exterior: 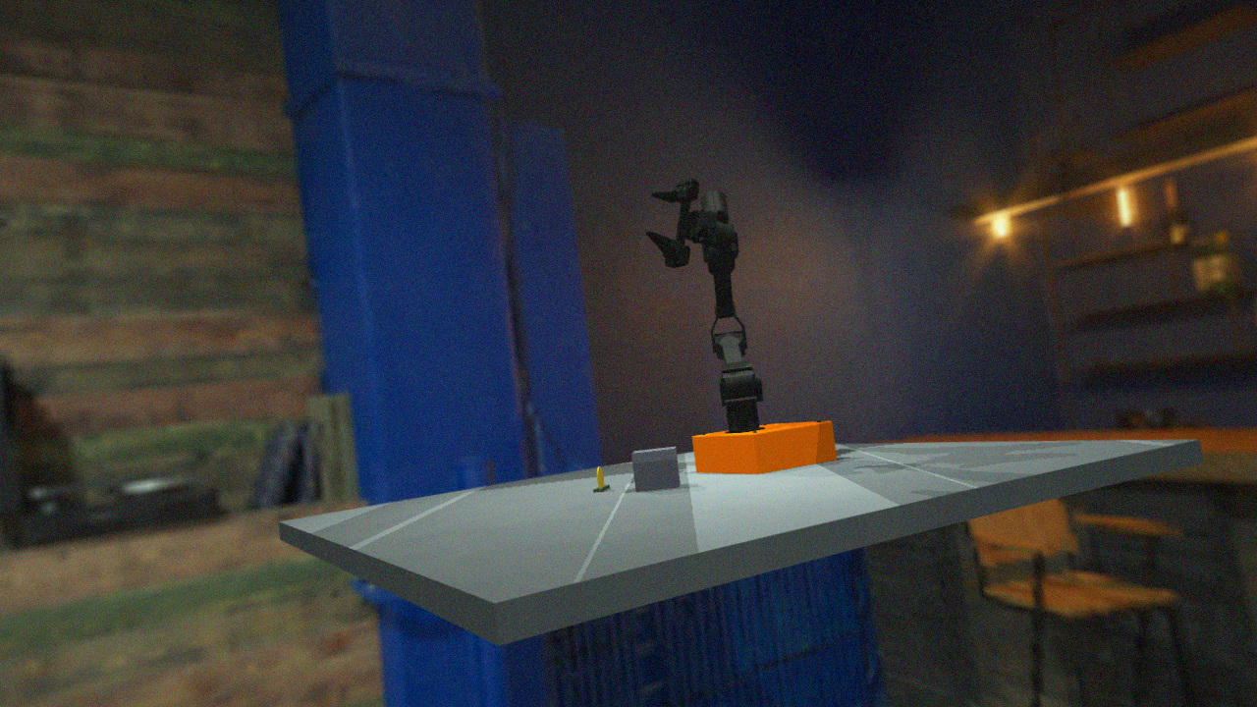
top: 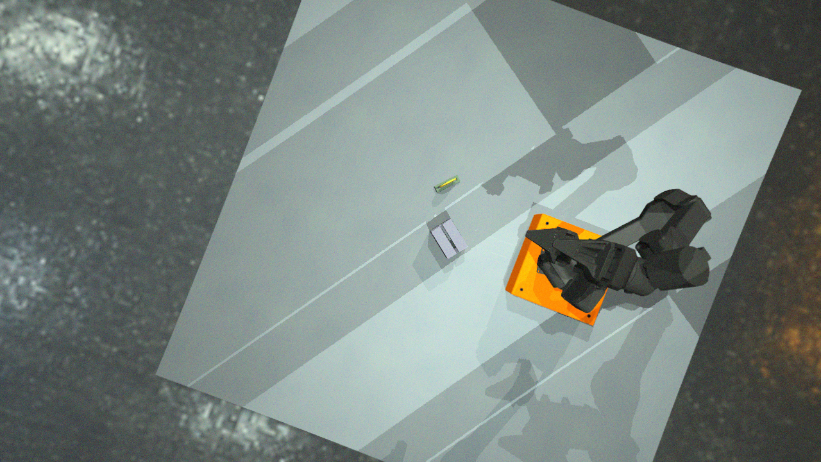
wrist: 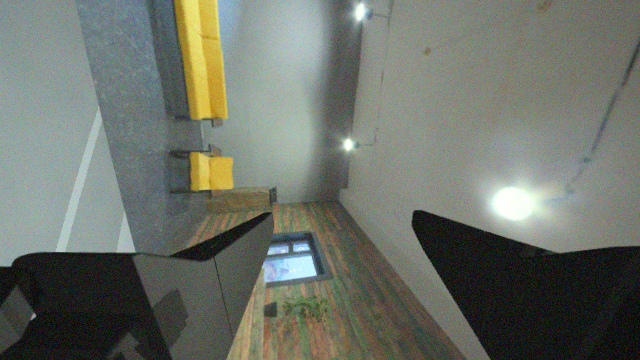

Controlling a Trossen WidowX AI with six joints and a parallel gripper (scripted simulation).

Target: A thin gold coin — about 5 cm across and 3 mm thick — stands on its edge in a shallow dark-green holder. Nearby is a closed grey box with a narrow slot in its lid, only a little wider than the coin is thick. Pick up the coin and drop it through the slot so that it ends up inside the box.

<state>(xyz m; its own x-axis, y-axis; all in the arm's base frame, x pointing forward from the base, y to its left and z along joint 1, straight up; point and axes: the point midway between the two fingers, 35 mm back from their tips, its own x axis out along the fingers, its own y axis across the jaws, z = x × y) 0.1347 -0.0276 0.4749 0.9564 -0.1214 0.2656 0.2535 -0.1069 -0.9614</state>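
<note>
Right now the gold coin is 54 cm below my gripper tip, 12 cm ahead of it and 11 cm to the right of it.
</note>
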